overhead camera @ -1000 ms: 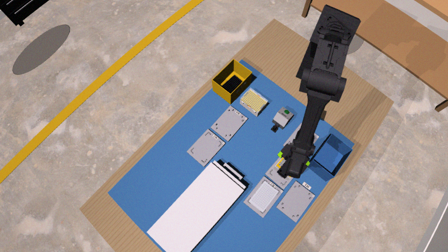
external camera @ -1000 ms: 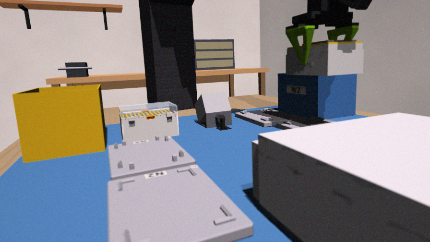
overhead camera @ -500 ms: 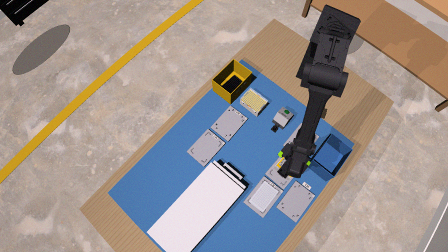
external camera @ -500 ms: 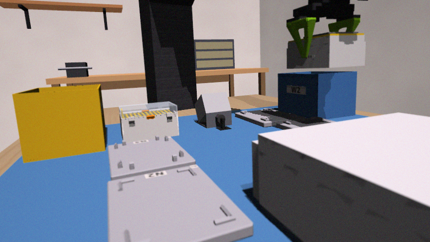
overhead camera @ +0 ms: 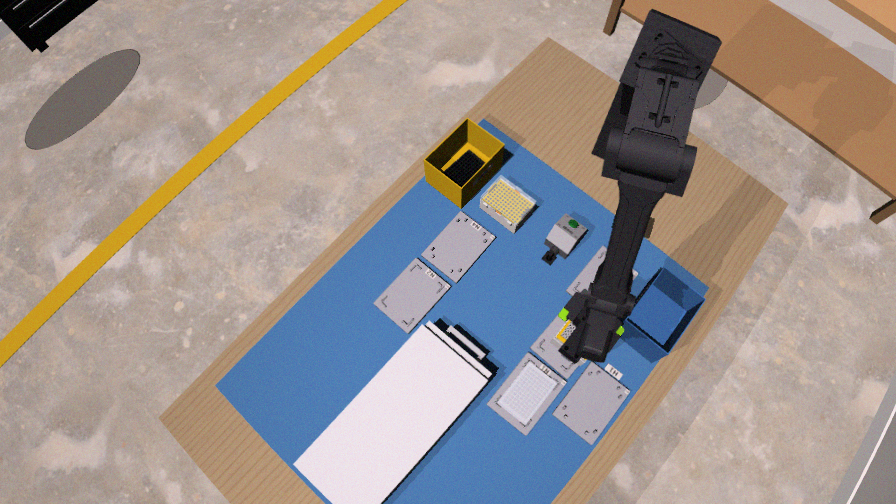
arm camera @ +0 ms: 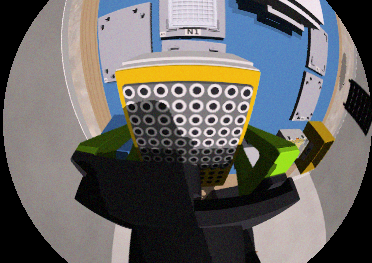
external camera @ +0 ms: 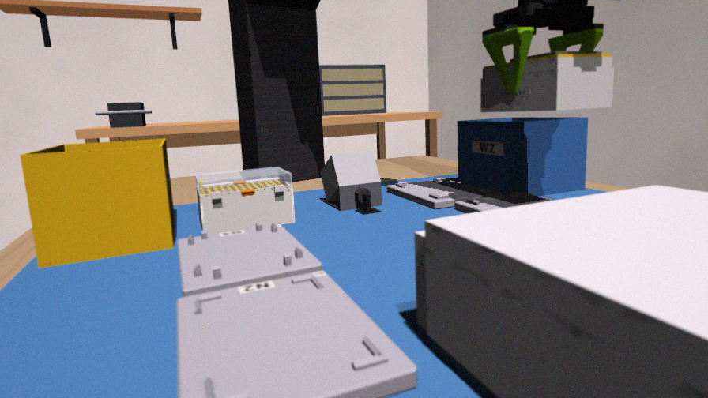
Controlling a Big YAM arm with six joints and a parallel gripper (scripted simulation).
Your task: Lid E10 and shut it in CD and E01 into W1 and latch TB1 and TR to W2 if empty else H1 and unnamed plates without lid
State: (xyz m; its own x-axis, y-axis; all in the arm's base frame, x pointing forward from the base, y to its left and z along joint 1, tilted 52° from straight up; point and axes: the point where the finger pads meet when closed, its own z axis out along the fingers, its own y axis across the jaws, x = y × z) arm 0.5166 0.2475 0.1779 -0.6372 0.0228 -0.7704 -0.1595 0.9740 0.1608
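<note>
Now: hand 160 mm above the nest H1, 150 mm to the right of it and 50 mm short of it. Also, from my hand: tip rack TR (10 mm to the right, 10 mm above); then lid park LP (170 mm behind, 160 mm below, 70 mm to the right); then blue bin W2 (210 mm behind, 130 mm below, 80 mm to the left).
</note>
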